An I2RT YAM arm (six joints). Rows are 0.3 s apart.
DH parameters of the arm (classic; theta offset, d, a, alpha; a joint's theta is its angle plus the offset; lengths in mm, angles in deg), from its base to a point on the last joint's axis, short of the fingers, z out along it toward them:
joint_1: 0 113.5 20 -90
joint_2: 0 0 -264 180
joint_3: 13.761 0 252.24 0
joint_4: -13.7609 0 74 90
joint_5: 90 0 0 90
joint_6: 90 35.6 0 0
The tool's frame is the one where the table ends.
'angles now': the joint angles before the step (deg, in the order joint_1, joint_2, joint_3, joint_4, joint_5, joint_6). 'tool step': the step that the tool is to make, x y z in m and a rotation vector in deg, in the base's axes. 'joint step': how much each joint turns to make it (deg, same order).
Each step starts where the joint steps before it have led.
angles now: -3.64, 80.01, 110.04, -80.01, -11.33, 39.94
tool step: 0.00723, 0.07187, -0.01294, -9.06, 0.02, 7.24
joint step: 19.58, 1.20, -2.60, 3.06, 14.80, 3.72
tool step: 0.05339, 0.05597, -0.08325, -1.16, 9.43, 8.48
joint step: 6.93, 8.61, -11.48, 10.82, -2.56, -0.13
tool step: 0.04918, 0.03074, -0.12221, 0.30, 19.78, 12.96
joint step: 0.29, 16.85, -6.05, 3.91, -11.92, -9.05
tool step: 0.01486, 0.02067, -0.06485, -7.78, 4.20, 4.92
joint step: 2.38, 10.06, -0.39, 2.93, 4.99, -3.23
